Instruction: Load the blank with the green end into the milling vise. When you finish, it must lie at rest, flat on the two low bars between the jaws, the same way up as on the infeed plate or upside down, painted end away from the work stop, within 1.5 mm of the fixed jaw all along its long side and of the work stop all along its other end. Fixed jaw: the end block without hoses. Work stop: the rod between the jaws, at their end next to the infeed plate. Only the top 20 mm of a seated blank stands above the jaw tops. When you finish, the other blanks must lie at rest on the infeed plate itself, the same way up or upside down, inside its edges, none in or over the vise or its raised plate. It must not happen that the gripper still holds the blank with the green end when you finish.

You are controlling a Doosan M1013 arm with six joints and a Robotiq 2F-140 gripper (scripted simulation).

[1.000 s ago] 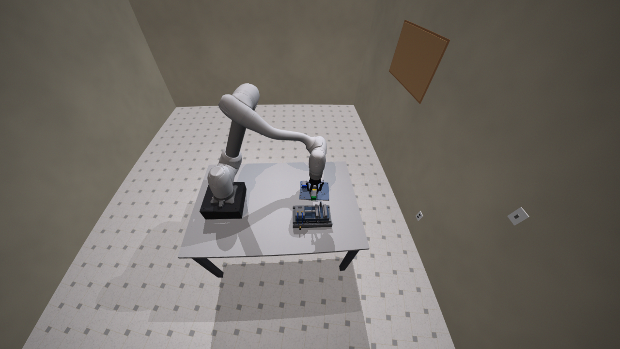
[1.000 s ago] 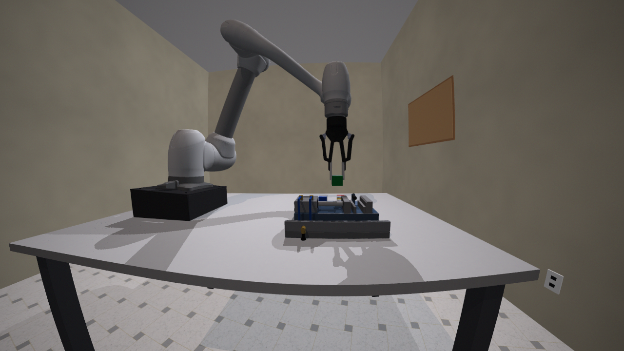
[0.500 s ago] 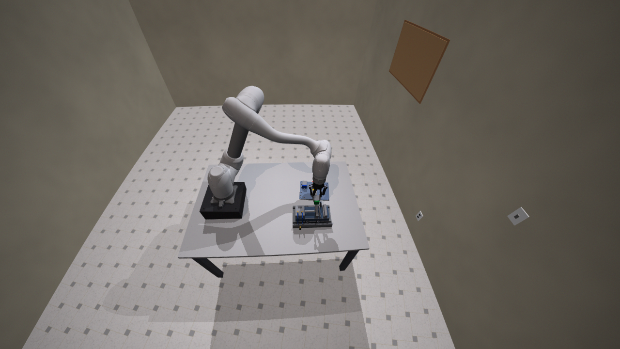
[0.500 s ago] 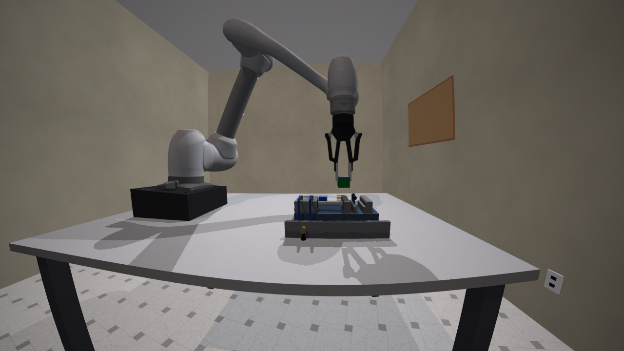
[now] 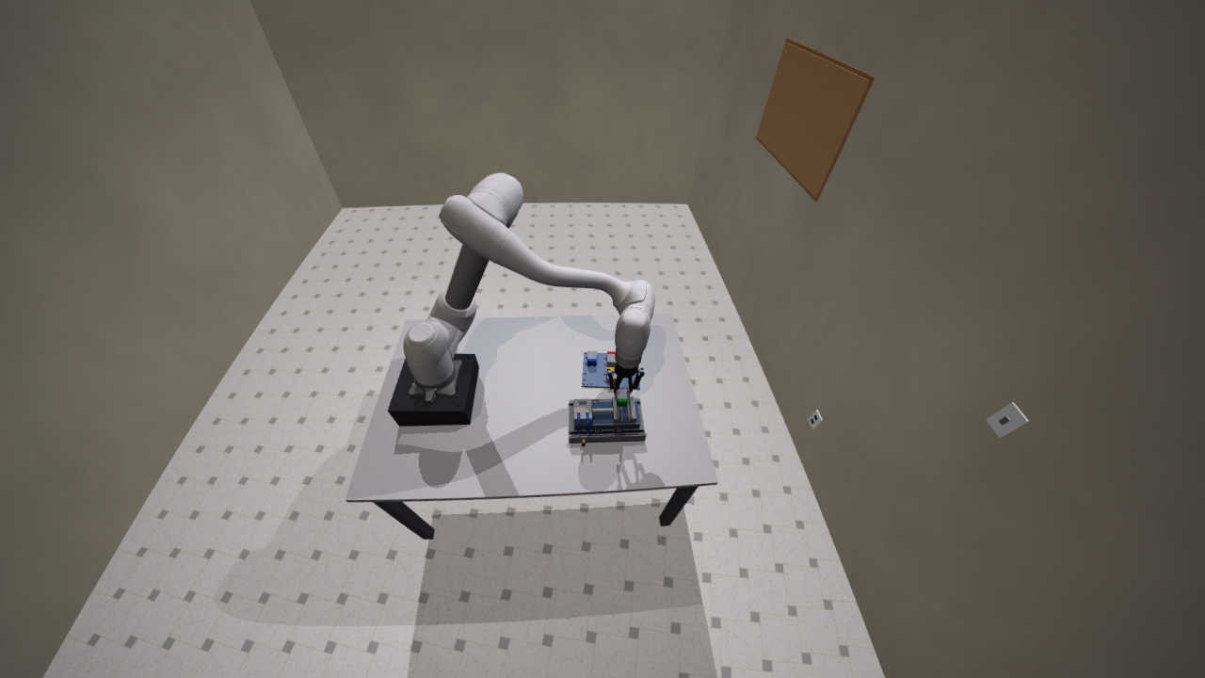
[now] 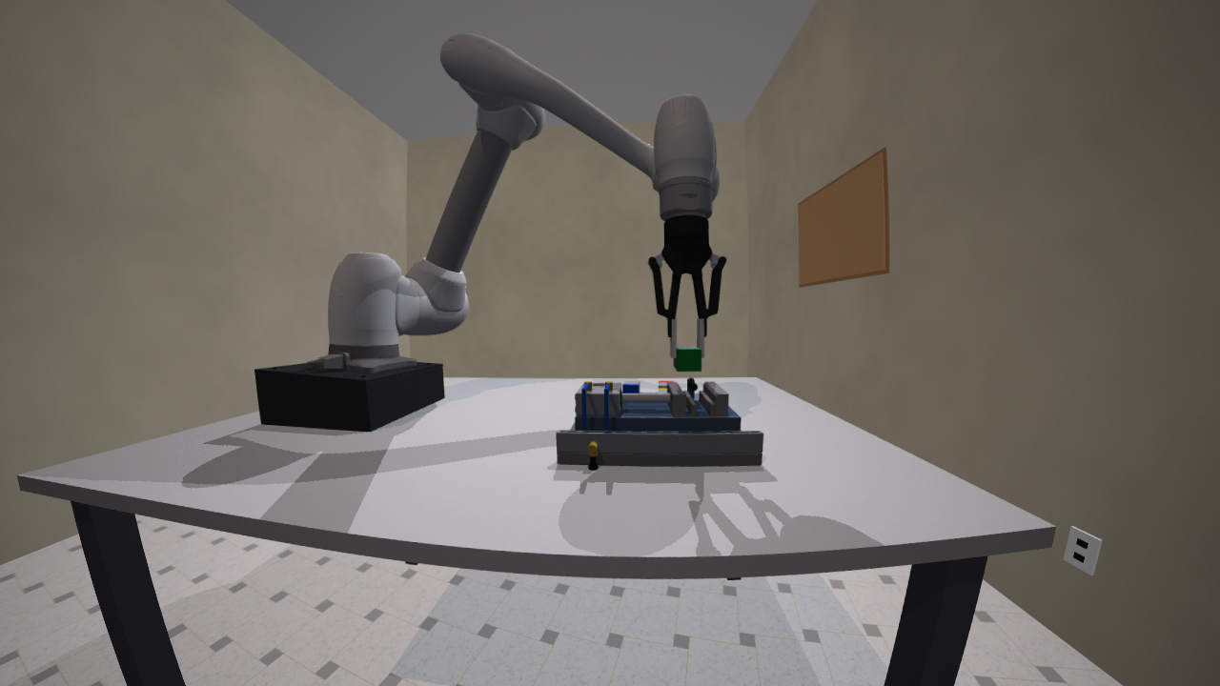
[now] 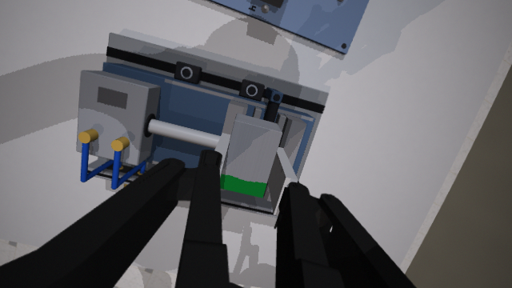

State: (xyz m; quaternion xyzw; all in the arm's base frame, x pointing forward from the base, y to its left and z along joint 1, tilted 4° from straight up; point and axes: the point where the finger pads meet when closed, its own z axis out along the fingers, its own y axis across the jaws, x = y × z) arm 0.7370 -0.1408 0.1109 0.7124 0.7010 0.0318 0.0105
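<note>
The moving jaw is 100 mm below my hand, 20 mm to the right of it and 20 mm behind it. From my hand the other things lie so: green-ended blank 30 mm below; then fixed jaw 100 mm below, 50 mm ahead, 20 mm to the right; then black work stop rod 90 mm below, 30 mm to the left, 20 mm ahead.
</note>
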